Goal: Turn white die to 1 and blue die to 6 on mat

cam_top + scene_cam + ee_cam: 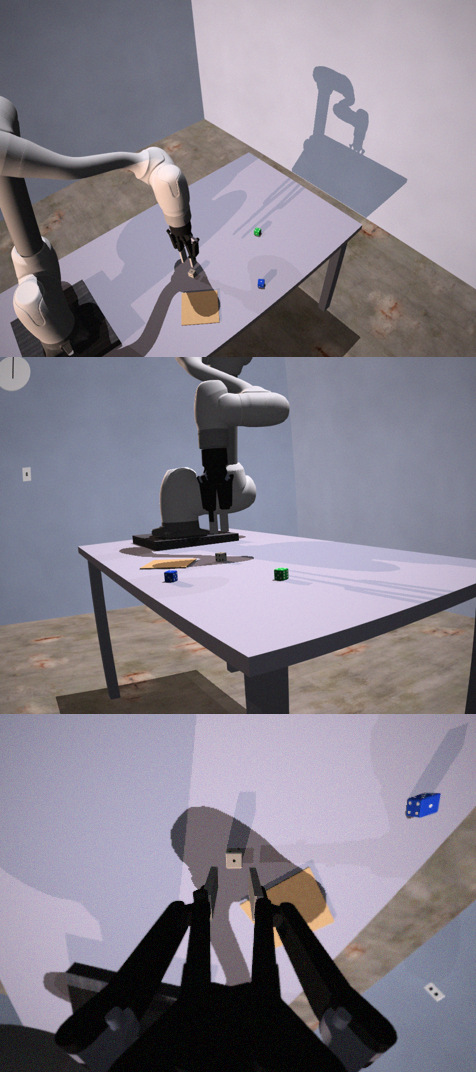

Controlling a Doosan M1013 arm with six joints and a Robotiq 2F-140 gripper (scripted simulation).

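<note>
Right now my hand is 11 cm above the white die. Also, from my hand: green die: 34 cm ahead, 11 cm below, 2 cm to the right; tan mat: 14 cm to the right, 12 cm below, 7 cm behind; blue die: 23 cm to the right, 17 cm ahead, 11 cm below.
</note>
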